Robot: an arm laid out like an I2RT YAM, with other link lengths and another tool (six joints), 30 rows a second.
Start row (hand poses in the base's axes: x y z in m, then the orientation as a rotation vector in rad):
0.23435, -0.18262, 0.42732, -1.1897, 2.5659, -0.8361
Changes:
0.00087, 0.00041, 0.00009, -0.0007, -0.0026, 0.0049
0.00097, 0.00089, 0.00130, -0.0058, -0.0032, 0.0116
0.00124, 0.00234, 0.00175, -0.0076, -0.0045, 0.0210
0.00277, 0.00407, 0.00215, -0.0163, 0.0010, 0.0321
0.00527, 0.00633, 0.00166, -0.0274, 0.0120, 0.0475
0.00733, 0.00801, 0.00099, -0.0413, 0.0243, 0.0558
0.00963, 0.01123, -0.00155, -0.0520, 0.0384, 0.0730
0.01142, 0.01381, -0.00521, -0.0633, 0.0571, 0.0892
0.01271, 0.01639, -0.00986, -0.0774, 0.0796, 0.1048
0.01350, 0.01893, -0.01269, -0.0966, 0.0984, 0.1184
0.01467, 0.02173, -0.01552, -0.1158, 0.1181, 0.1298
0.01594, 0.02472, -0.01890, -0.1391, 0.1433, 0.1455
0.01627, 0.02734, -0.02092, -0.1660, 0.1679, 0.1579
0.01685, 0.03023, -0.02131, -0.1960, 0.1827, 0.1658
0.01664, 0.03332, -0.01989, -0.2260, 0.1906, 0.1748
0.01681, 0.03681, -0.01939, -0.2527, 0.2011, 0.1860
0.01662, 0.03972, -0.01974, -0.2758, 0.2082, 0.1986
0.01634, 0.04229, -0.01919, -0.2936, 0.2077, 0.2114
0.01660, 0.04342, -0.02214, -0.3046, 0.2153, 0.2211
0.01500, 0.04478, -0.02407, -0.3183, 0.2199, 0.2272
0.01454, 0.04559, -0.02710, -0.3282, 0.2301, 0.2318
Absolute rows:
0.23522, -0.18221, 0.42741, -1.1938, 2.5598, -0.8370
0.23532, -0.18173, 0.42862, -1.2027, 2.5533, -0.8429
0.23559, -0.18028, 0.42907, -1.2134, 2.5444, -0.8438
0.23712, -0.17855, 0.42947, -1.2328, 2.5385, -0.8513
0.23962, -0.17629, 0.42898, -1.2621, 2.5329, -0.8591
0.24168, -0.17461, 0.42831, -1.2848, 2.5335, -0.8717
0.24398, -0.17139, 0.42577, -1.3184, 2.5282, -0.8773
0.24577, -0.16881, 0.42211, -1.3545, 2.5267, -0.8820
0.24706, -0.16623, 0.41746, -1.3938, 2.5278, -0.8892
0.24785, -0.16369, 0.41463, -1.4296, 2.5264, -0.9054
0.24902, -0.16089, 0.41180, -1.4638, 2.5272, -0.9219
0.25029, -0.15790, 0.40842, -1.5086, 2.5267, -0.9409
0.25062, -0.15528, 0.40640, -1.5505, 2.5273, -0.9662
0.25120, -0.15239, 0.40601, -1.5803, 2.5234, -1.0013
0.25099, -0.14930, 0.40743, 1.5892, -2.4869, 1.0282
0.25116, -0.14581, 0.40793, 1.6008, -2.4498, 1.0479
0.25097, -0.14290, 0.40758, 1.6146, -2.4174, 1.0662
0.25069, -0.14033, 0.40813, 1.6298, -2.3943, 1.0854
0.25095, -0.13920, 0.40518, 1.6410, -2.3740, 1.0894
0.24935, -0.13784, 0.40325, 1.6467, -2.3550, 1.0996
0.24889, -0.13703, 0.40022, 1.6505, -2.3368, 1.1002

